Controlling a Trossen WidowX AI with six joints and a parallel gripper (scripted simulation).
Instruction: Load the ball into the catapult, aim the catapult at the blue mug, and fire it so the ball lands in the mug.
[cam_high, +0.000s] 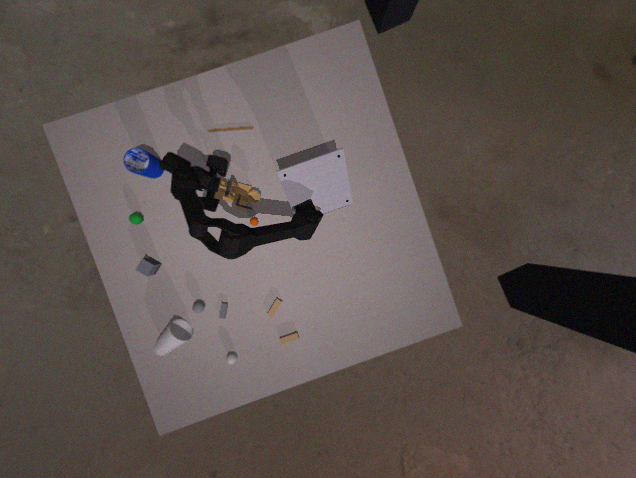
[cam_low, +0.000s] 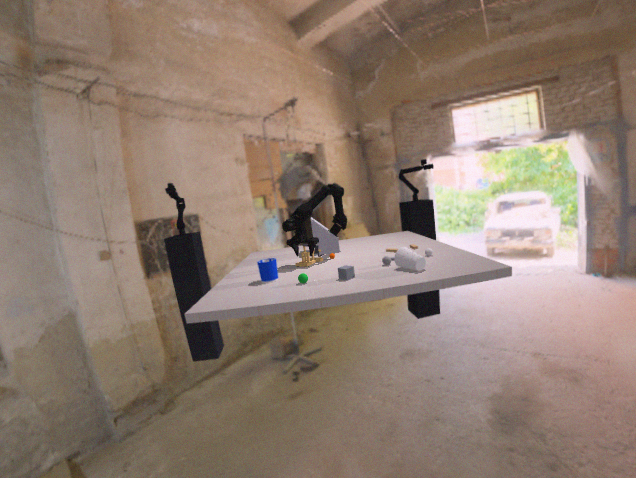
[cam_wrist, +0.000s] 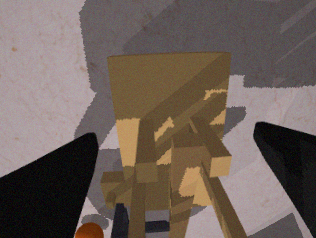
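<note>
The orange ball is 16 cm to the left of my gripper tip, 5 cm behind it and 3 cm below it. Also, from my gripper tip: wooden catapult (6 cm to the left, 5 cm behind); blue mug (22 cm ahead, 19 cm to the right, 2 cm below); wooden stick (21 cm to the right, 12 cm behind, 5 cm below).
</note>
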